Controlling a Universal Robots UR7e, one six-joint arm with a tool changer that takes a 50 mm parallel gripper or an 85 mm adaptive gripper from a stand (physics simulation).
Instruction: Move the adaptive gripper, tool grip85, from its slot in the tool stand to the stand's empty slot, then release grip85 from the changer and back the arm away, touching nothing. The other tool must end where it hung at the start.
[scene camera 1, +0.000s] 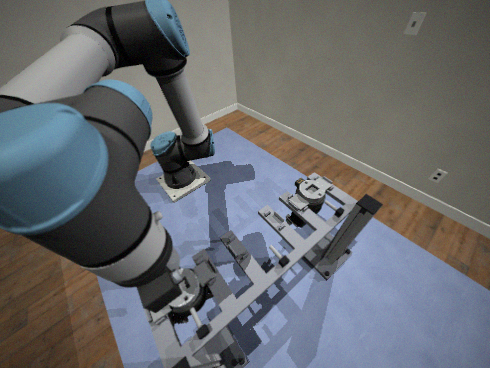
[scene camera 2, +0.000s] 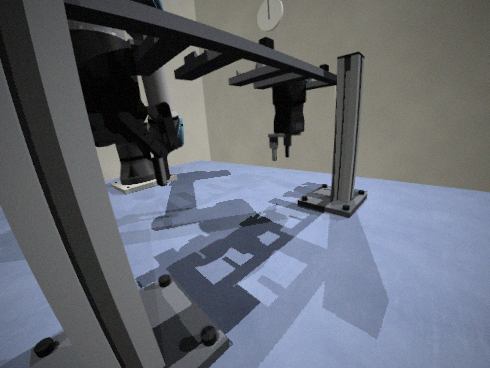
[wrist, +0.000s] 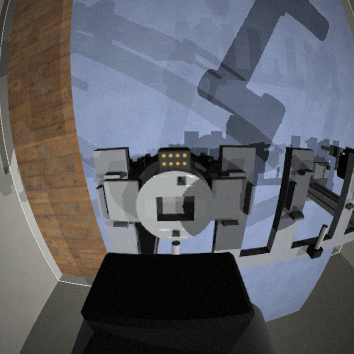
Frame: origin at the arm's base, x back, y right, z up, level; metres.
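Seen in the pictures: arm's base at its link origin: (scene camera 1: 181, 177) (scene camera 2: 141, 179).
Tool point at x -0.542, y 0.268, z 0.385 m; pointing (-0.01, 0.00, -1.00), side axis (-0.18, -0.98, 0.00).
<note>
Pixels of each thing's top centre, then the offset from my tool point to it. "spot": a spot on its surface instead.
- tool at its top centre: (scene camera 2: 287, 74) (scene camera 1: 310, 187) dx -0.060, dy -0.355, dz -0.100 m
- stand's far post at a spot on its surface: (scene camera 2: 345, 130) (scene camera 1: 344, 236) spot: dx -0.185, dy -0.371, dz -0.230 m
The adaptive gripper grip85 hangs in an end slot of the tool stand (scene camera 1: 310, 245) (scene camera 2: 210, 40). Its round grey plate (scene camera 1: 192, 299) (wrist: 147, 197) sits between two prongs, uncovered on top. The arm's black changer end (scene camera 1: 156, 294) (wrist: 167, 295) is above and apart from it, carrying no tool. One dark finger of grip85 shows below in scene camera 2, well out to the side; the other is hidden behind the near post, and the fingers look spread. The other tool (scene camera 1: 320, 192) (scene camera 2: 289, 107) hangs upright in the opposite end slot. The middle slot, between prongs (scene camera 1: 237, 250) (scene camera 1: 275, 223), is empty.
Upright pins, one (scene camera 1: 277, 251) at the middle slot, stand along the crossbar. The stand's far post (scene camera 1: 345, 235) (scene camera 2: 345, 130) rises beside the other tool, and the near post (scene camera 2: 45, 200) is close to grip85. The robot's foot plate (scene camera 1: 197, 186) lies on the blue mat behind the stand.
</note>
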